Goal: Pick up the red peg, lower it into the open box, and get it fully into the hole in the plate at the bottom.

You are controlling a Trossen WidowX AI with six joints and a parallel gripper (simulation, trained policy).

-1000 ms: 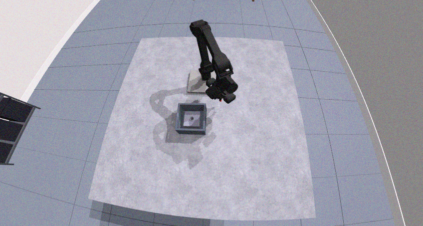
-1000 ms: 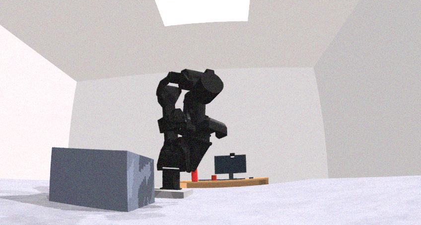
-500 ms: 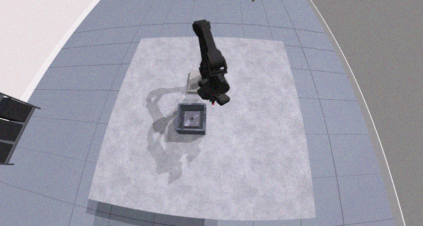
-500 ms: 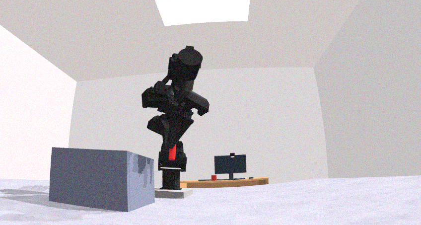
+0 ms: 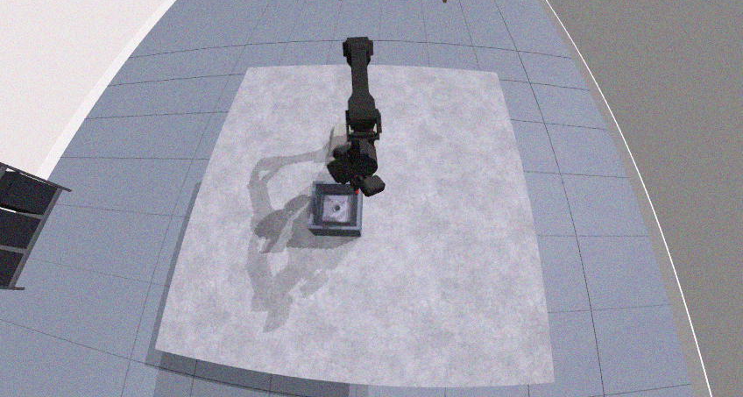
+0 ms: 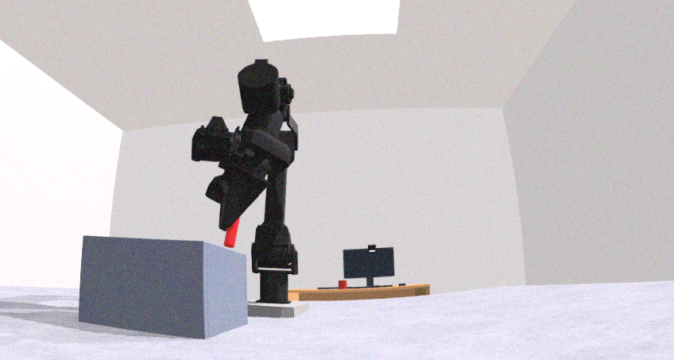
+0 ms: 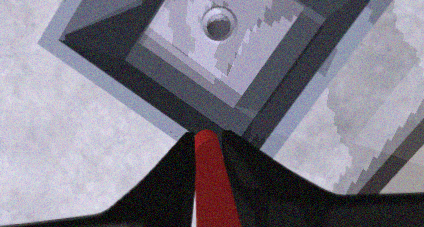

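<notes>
The red peg is 20 mm above my gripper tip, 10 mm to the left of it and 10 mm behind it. Also, from my gripper tip: grey box (100 mm below, 60 mm to the right, 40 mm ahead).
</notes>
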